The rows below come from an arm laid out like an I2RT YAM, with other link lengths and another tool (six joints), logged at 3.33 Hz.
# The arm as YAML. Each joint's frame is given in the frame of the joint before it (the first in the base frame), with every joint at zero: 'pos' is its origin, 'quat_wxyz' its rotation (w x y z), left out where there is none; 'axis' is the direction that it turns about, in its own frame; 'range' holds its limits. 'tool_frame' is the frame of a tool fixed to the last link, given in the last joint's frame.
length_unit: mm
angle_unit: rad
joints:
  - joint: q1
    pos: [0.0, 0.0, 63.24]
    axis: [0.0, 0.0, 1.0]
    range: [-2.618, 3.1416]
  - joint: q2
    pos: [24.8, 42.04, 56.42]
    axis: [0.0, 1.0, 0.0]
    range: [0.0, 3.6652]
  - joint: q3
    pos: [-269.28, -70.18, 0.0]
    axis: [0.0, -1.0, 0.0]
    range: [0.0, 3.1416]
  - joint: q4
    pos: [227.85, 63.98, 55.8]
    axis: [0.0, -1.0, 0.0]
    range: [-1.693, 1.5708]
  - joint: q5
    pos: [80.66, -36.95, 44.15]
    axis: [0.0, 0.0, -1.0]
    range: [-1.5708, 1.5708]
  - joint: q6
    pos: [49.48, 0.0, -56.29]
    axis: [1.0, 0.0, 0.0]
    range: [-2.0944, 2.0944]
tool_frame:
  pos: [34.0, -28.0, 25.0]
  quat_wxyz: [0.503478, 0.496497, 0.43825, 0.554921]
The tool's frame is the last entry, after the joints.
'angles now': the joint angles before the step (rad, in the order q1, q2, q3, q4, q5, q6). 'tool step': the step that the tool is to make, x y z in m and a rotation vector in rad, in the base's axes. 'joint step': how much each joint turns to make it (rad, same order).
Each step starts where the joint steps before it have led.
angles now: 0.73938 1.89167 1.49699 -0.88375 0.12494 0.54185
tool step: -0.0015 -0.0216 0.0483 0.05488 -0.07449 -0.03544
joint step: -0.03948 -0.11719 0.03397 -0.05815 0.00604 -0.00643
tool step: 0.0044 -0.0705 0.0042 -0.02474 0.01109 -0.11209
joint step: -0.17362 -0.10823 -0.10674 -0.01690 -0.00982 -0.06279
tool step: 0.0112 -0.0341 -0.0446 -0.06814 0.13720 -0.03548
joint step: -0.11223 0.08141 -0.06701 0.00312 -0.02375 -0.07312
